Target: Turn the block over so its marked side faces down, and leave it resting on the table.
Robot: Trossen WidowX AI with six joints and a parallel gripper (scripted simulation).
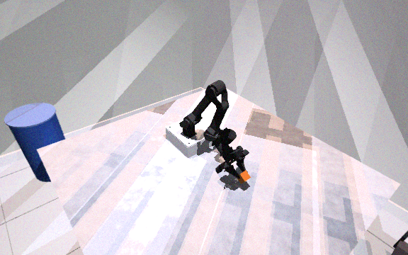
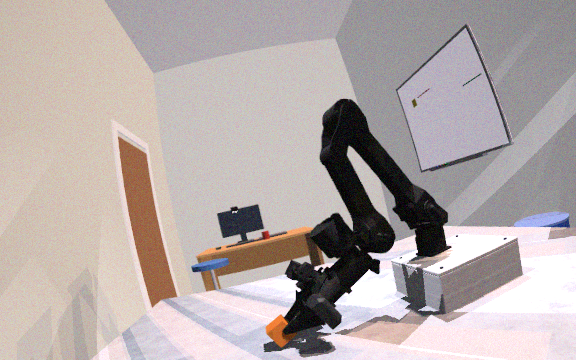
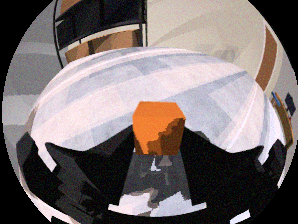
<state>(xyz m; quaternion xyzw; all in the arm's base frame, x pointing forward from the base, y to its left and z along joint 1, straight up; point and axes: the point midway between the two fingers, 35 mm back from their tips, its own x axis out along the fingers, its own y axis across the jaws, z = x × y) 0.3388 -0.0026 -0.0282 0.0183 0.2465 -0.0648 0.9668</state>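
The orange block lies 10 mm below my gripper tip.
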